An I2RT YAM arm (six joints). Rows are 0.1 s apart.
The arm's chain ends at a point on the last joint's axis. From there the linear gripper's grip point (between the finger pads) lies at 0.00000 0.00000 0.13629 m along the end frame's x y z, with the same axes.
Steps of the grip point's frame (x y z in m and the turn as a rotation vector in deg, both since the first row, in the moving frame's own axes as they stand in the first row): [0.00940 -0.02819 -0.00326 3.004 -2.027 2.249]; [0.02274 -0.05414 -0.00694 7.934 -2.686 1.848]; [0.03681 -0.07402 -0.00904 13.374 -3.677 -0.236]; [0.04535 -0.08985 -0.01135 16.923 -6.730 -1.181]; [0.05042 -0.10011 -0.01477 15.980 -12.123 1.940]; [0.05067 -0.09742 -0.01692 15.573 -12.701 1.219]
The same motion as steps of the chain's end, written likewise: [0.01408 -0.02096 -0.00299 3.004 -2.027 2.249]; [0.02880 -0.03523 -0.00549 7.934 -2.686 1.848]; [0.04554 -0.04253 -0.00507 13.374 -3.677 -0.236]; [0.06150 -0.05044 -0.00452 16.923 -6.730 -1.181]; [0.07803 -0.06239 -0.00650 15.980 -12.123 1.940]; [0.07987 -0.06082 -0.00862 15.573 -12.701 1.219]
